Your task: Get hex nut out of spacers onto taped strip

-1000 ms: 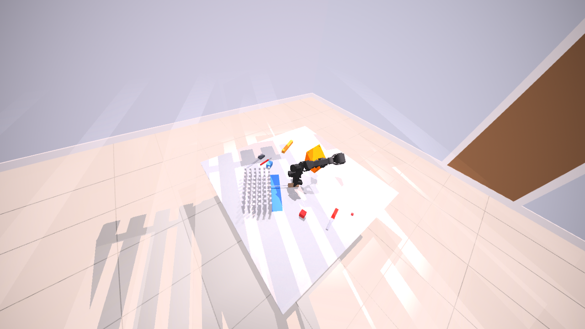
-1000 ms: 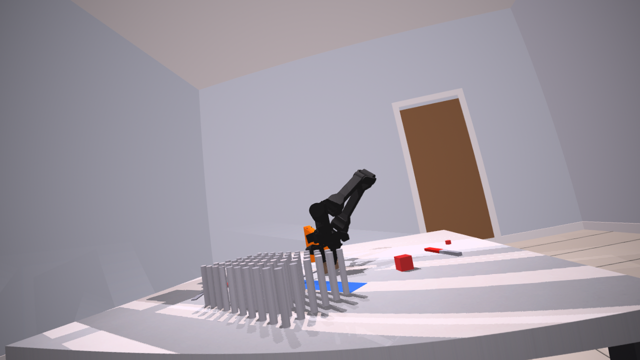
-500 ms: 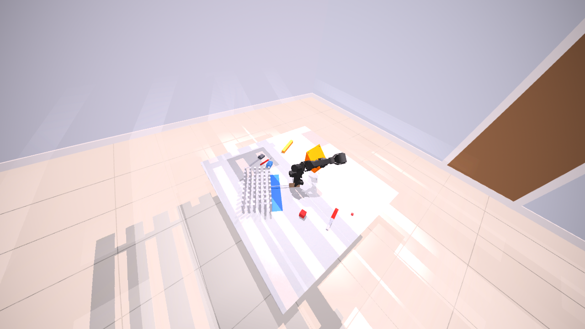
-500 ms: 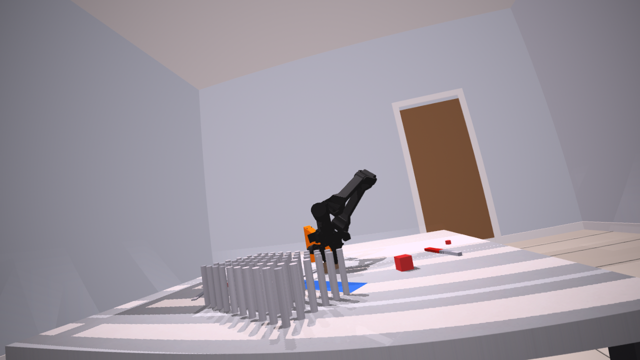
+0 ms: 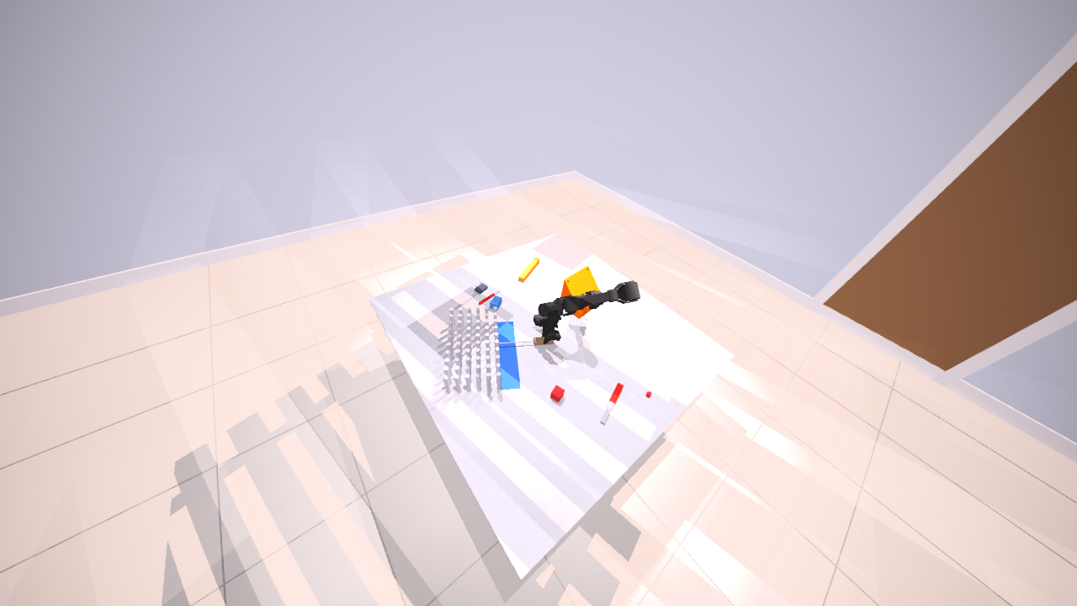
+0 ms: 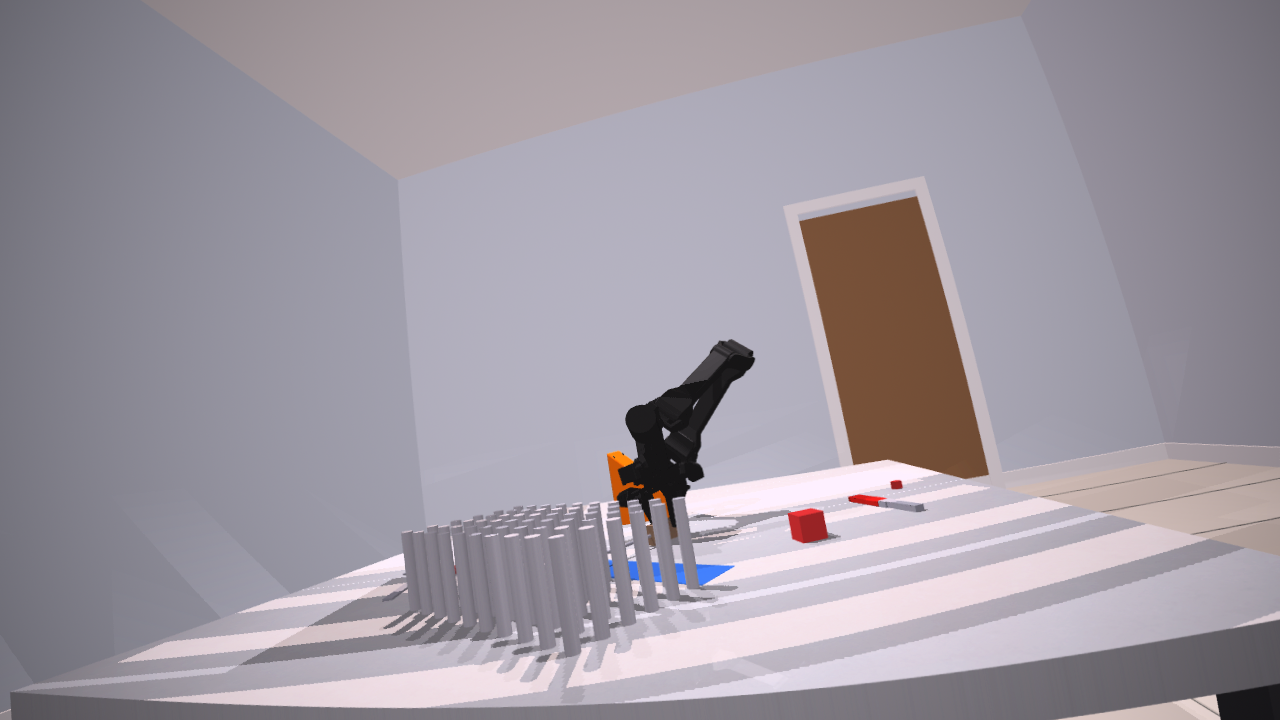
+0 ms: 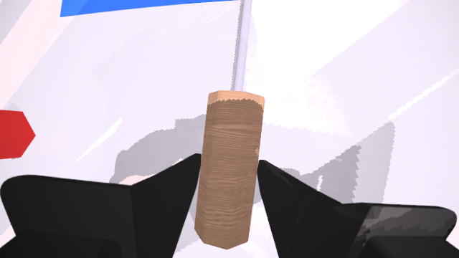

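The thin red stick lies 3 cm behind my gripper tip, 40 cm to the right of it and 1 cm below it. From my gripper tip the other things lie so: blue block (1 cm ahead, 33 cm to the right); then blue taped strip (16 cm ahead, 7 cm to the right, 2 cm below); then tiny red piece (14 cm behind, 48 cm to the left, 1 cm below).
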